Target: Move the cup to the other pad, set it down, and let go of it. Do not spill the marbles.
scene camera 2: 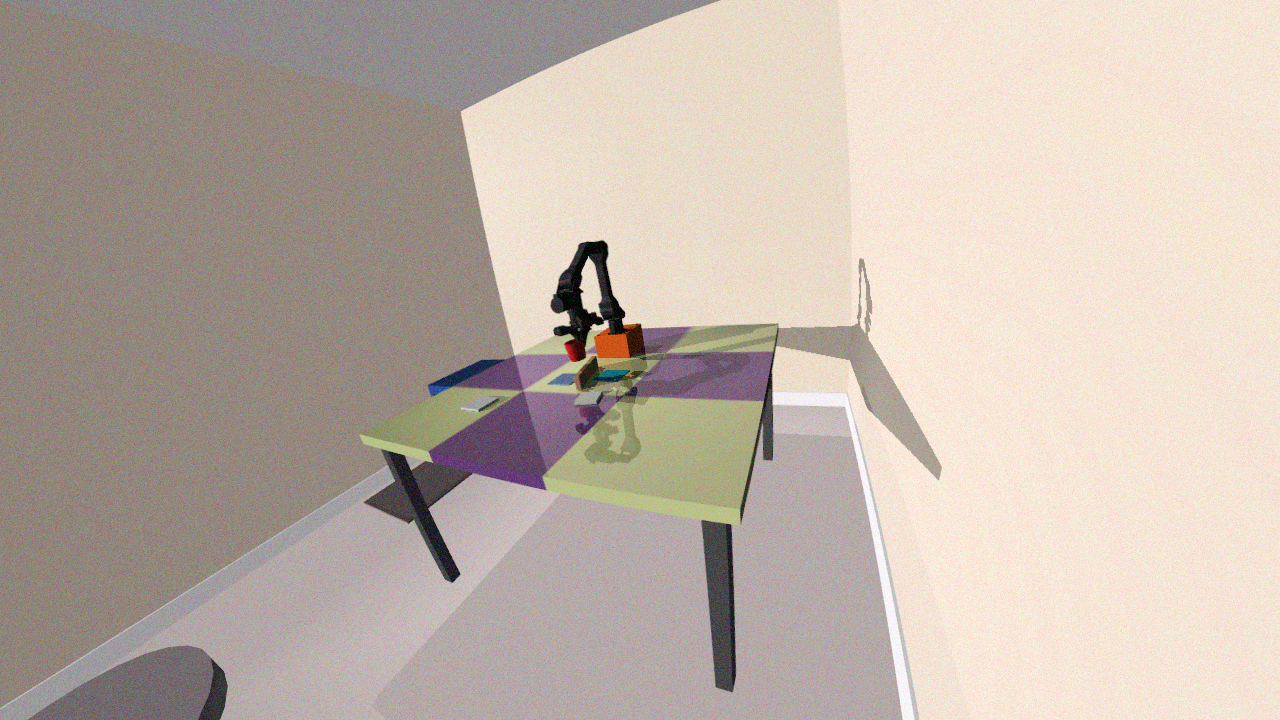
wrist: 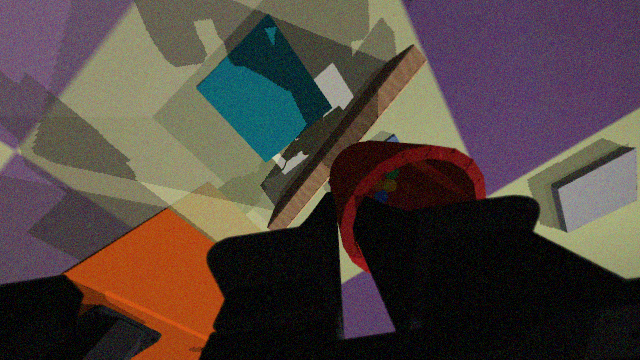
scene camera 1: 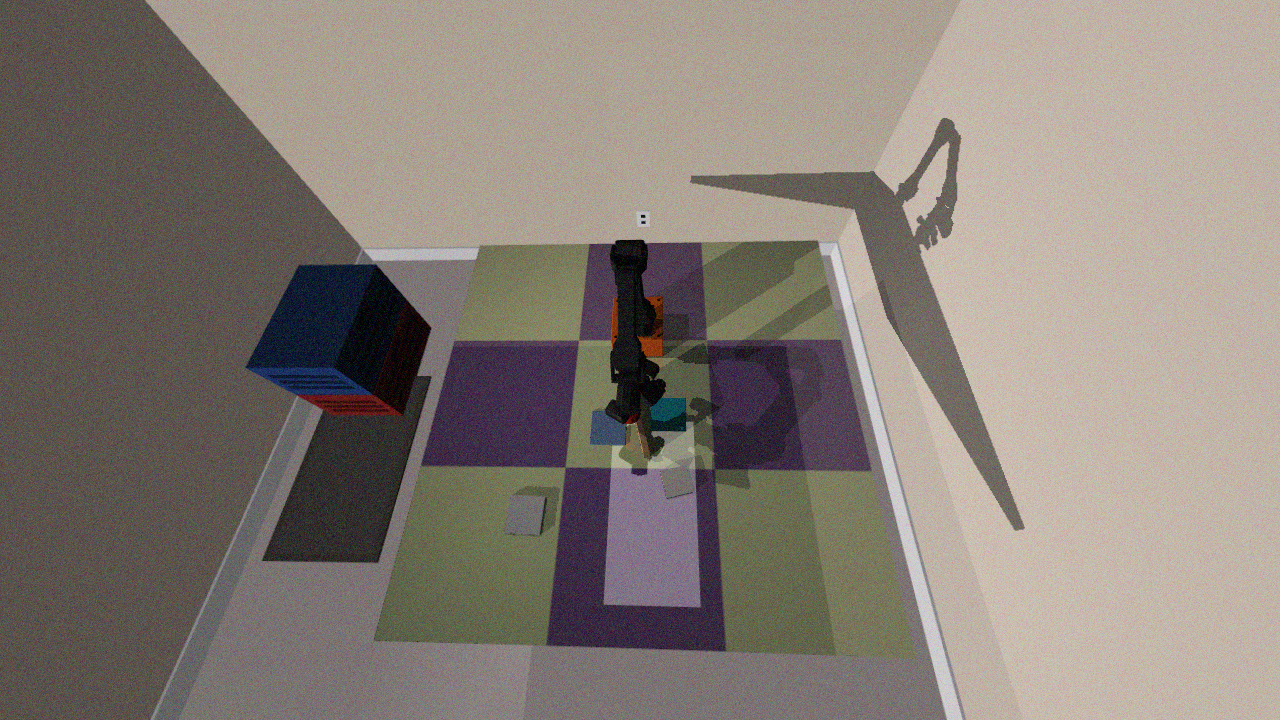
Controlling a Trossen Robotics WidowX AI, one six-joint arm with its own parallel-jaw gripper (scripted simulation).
Labels:
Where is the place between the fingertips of my gripper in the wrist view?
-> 337,197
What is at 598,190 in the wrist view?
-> A grey block.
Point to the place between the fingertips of my gripper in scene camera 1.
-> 634,401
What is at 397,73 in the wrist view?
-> A wooden barrier.

